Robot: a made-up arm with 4 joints.
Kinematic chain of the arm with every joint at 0, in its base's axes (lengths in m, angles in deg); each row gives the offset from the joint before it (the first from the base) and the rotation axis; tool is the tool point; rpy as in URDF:
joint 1: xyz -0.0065 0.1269 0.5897 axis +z
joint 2: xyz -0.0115 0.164 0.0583 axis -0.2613 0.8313 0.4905
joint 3: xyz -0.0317 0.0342 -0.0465 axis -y
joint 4: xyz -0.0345 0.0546 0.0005 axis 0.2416 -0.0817 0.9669
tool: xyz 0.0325 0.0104 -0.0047 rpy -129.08 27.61 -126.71
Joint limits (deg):
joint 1: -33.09..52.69
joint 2: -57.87..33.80
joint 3: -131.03..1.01
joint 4: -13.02..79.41
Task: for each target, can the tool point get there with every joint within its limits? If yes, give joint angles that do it. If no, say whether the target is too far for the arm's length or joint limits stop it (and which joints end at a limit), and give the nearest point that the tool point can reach.
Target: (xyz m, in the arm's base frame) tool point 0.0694 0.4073 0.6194
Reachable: yes | joints -25.61 -1.90 -48.90 51.59
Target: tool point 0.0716 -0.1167 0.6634
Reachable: no: joint limits stop it (at a limit: joint 1, joint 2, joint 4) | nearest point -0.2466 0.1942 0.6163 | short by 0.447 m
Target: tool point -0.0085 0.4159 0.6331
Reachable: yes | joints -3.16 -9.12 -106.23 67.64
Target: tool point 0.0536 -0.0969 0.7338
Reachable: no: joint limits stop it (at a limit: joint 1, joint 2, joint 4) | nearest point -0.2466 0.1947 0.6181 | short by 0.434 m
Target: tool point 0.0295 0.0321 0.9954
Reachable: no: too far | nearest point 0.1773 0.3301 0.6827 | short by 0.457 m
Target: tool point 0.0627 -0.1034 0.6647
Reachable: no: joint limits stop it (at a limit: joint 1, joint 2, joint 4) | nearest point -0.2466 0.1942 0.6163 | short by 0.432 m
